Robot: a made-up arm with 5 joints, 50 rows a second.
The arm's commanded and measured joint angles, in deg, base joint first. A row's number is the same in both.
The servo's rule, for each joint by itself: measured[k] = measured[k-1] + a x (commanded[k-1-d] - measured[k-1]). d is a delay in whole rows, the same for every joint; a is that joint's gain. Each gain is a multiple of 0.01, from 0.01 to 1. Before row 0 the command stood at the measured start. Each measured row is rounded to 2 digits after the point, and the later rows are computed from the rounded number. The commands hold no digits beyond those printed.
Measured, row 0: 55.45 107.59 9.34 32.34 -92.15
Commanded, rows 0 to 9: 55.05 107.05 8.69 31.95 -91.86; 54.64 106.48 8.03 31.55 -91.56; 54.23 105.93 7.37 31.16 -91.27; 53.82 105.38 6.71 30.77 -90.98; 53.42 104.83 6.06 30.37 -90.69; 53.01 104.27 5.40 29.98 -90.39; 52.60 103.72 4.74 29.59 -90.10; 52.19 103.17 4.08 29.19 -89.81; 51.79 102.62 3.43 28.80 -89.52; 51.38 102.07 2.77 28.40 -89.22
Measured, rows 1 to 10: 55.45 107.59 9.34 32.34 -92.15; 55.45 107.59 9.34 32.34 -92.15; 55.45 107.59 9.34 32.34 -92.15; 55.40 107.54 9.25 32.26 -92.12; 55.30 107.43 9.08 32.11 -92.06; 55.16 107.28 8.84 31.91 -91.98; 54.99 107.09 8.54 31.67 -91.88; 54.79 106.86 8.19 31.40 -91.76; 54.56 106.60 7.80 31.10 -91.62; 54.31 106.31 7.37 30.78 -91.47
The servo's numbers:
d 3
a 0.13 0.10 0.14 0.21 0.10

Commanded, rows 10 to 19: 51.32 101.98 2.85 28.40 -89.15; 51.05 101.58 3.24 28.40 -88.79; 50.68 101.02 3.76 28.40 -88.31; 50.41 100.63 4.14 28.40 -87.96; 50.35 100.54 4.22 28.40 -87.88; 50.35 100.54 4.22 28.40 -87.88; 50.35 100.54 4.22 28.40 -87.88; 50.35 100.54 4.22 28.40 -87.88; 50.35 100.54 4.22 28.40 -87.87; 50.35 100.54 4.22 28.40 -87.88
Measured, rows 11 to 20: 54.03 106.00 6.91 30.45 -91.30; 53.74 105.66 6.42 30.10 -91.12; 53.43 105.30 5.91 29.74 -90.93; 53.16 104.97 5.48 29.46 -90.75; 52.89 104.63 5.17 29.24 -90.55; 52.60 104.27 4.97 29.06 -90.33; 52.32 103.91 4.85 28.92 -90.09; 52.06 103.57 4.76 28.81 -89.87; 51.84 103.27 4.68 28.72 -89.67; 51.65 103.00 4.62 28.65 -89.49
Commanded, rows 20 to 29: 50.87 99.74 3.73 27.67 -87.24; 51.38 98.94 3.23 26.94 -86.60; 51.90 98.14 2.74 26.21 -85.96; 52.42 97.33 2.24 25.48 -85.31; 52.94 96.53 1.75 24.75 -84.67; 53.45 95.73 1.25 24.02 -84.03; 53.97 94.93 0.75 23.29 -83.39; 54.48 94.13 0.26 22.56 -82.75; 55.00 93.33 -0.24 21.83 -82.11; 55.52 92.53 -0.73 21.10 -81.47
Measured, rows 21 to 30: 51.48 102.75 4.56 28.60 -89.33; 51.33 102.53 4.51 28.56 -89.18; 51.20 102.33 4.47 28.53 -89.05; 51.16 102.07 4.37 28.35 -88.87; 51.19 101.76 4.21 28.05 -88.64; 51.28 101.40 4.00 27.66 -88.37; 51.43 100.99 3.75 27.20 -88.06; 51.63 100.54 3.47 26.69 -87.72; 51.87 100.06 3.16 26.13 -87.35; 52.14 99.55 2.82 25.53 -86.95
